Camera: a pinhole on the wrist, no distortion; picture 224 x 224 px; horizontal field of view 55.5 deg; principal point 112.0 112.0 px. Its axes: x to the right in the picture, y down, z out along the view. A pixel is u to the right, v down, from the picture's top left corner.
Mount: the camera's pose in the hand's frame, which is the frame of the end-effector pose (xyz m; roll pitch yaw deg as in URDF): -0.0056 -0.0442 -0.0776 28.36 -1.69 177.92
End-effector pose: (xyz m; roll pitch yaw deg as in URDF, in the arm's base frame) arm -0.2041 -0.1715 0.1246 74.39 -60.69 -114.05
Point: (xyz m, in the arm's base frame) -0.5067 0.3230 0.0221
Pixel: 209 172
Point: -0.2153 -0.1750 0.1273
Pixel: 94 130
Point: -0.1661 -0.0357 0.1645
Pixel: 153 18
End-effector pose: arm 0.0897 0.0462 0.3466 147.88 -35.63 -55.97
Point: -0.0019 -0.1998 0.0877
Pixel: 131 190
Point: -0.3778 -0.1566 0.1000
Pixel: 200 69
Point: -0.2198 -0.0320 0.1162
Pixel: outside the picture
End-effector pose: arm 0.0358 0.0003 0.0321 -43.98 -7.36 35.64
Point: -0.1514 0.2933 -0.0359
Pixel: 115 19
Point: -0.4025 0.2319 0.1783
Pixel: 196 124
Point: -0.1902 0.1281 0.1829
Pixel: 170 162
